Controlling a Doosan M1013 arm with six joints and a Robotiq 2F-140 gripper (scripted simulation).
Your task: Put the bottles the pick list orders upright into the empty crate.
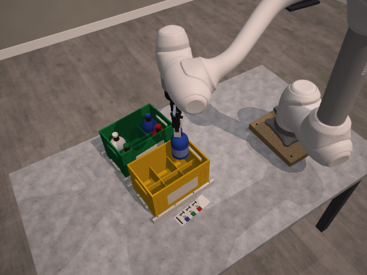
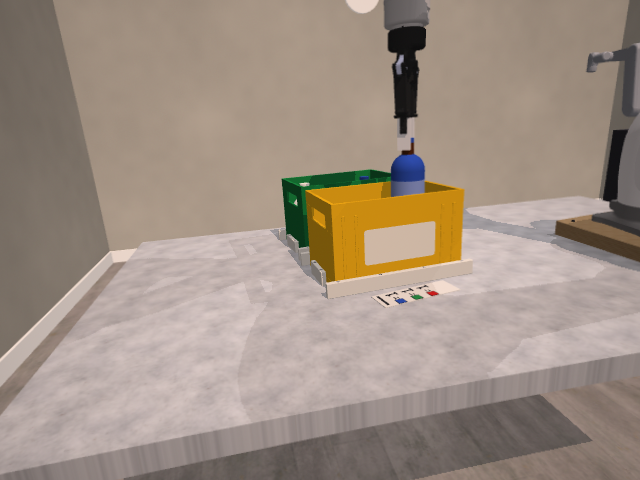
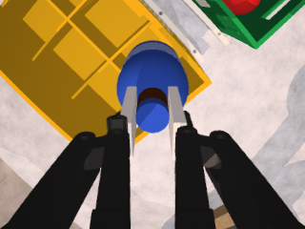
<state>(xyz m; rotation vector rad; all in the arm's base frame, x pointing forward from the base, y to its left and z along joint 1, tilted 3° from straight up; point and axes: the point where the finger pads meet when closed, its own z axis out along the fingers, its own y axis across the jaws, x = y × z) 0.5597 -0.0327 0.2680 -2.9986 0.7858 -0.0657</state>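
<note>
Now: the blue bottle 80 mm below my hand. From my hand the other things lie so: yellow crate (70 mm ahead, 60 mm to the left, 200 mm below); green crate (130 mm ahead, 170 mm to the right, 200 mm below); red-capped bottle (30 mm ahead, 150 mm to the right, 190 mm below).
</note>
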